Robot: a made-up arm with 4 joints.
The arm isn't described. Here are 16 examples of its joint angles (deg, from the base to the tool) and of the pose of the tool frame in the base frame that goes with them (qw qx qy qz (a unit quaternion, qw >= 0); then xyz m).
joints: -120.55 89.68 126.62 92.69
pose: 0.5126 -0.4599 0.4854 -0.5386 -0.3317 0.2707 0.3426
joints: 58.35 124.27 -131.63 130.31
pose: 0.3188 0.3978 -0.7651 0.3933 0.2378 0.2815 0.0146
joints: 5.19 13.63 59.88 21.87
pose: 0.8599 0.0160 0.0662 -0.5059 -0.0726 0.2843 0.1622
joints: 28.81 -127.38 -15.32 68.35
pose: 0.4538 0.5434 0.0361 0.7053 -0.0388 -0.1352 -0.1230
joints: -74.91 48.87 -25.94 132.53
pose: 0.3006 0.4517 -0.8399 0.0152 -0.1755 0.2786 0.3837
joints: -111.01 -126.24 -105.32 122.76
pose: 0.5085 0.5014 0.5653 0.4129 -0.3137 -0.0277 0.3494
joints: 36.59 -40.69 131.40 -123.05
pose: 0.3801 -0.4811 -0.3238 -0.7206 -0.0952 0.0199 0.3740
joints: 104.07 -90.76 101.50 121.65
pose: 0.3550 0.3263 0.6126 0.6263 -0.0587 -0.1047 0.1076
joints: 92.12 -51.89 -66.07 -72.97
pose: 0.1387 -0.2801 0.7784 -0.5444 -0.0660 -0.2028 -0.0095
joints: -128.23 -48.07 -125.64 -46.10
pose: 0.5526 0.8207 0.0009 -0.1456 0.1227 -0.1557 0.1612
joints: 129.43 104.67 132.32 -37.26
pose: 0.6906 -0.1807 0.3292 0.6181 0.3408 0.4127 0.3760
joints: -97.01 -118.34 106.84 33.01
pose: 0.4960 -0.2159 -0.5681 0.6202 -0.1970 -0.1781 0.2295
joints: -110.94 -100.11 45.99 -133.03
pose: 0.6375 -0.5866 0.1807 -0.4657 0.0824 -0.3165 0.3423
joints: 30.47 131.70 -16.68 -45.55
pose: 0.4004 -0.8872 -0.1450 0.1773 0.1488 0.2877 -0.3921
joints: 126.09 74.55 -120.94 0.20
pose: 0.6477 -0.7525 -0.1096 0.0465 0.2293 0.4017 0.1803
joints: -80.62 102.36 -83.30 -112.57
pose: 0.5928 0.4807 0.3689 0.5305 -0.2473 0.4809 0.2508
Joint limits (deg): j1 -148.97..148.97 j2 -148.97..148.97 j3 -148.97..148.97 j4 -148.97..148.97
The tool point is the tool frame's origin. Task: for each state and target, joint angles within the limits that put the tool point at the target. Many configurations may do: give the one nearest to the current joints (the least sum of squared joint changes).
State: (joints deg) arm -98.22 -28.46 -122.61 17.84
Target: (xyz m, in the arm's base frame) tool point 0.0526 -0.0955 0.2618
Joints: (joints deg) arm -90.76 -52.79 -116.27 0.21
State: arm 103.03 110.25 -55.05 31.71
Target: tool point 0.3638 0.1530 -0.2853
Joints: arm 52.16 148.97 -25.41 -19.48
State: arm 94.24 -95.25 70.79 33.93
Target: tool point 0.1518 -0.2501 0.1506
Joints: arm 115.94 -101.97 71.52 -10.34
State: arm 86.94 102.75 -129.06 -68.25
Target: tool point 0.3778 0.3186 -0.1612
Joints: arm 61.56 130.15 -129.06 -31.20
